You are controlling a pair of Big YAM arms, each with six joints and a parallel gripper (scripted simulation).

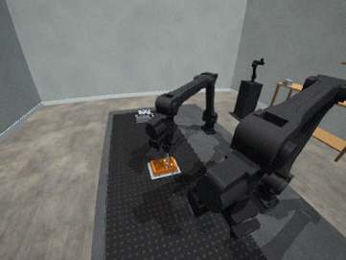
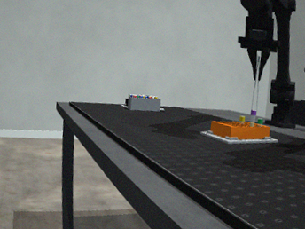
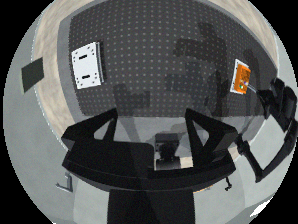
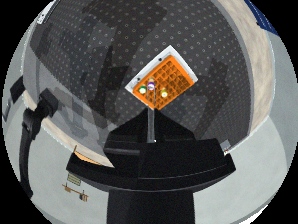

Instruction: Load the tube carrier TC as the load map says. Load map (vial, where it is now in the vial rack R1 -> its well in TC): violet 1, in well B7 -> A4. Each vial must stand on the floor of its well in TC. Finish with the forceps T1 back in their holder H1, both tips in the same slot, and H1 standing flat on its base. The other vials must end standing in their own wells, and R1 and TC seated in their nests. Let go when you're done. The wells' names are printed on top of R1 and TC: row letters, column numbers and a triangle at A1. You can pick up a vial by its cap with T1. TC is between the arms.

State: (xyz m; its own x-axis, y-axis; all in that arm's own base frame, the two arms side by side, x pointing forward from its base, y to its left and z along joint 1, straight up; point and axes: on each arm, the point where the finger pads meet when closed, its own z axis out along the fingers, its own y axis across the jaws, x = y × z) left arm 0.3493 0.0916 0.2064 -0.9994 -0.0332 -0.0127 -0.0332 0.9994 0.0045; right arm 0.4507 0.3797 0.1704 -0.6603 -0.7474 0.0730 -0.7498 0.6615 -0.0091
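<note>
Right now the orange tube carrier is 140 mm below my right hand, 30 mm to the right of it and 10 mm ahead of it.
</note>
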